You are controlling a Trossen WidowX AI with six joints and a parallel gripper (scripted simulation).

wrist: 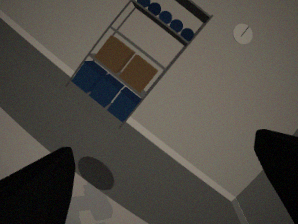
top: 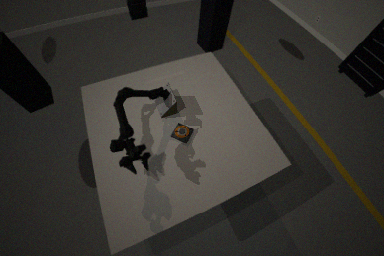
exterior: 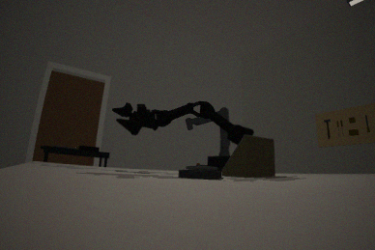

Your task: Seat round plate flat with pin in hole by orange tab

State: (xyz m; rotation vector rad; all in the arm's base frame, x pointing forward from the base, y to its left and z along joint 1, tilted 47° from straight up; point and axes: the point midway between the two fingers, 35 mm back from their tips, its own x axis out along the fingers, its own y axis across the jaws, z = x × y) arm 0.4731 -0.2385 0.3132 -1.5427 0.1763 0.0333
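My gripper tip is 340 mm to the right of the orange round plate, 200 mm past it and 200 mm above it.
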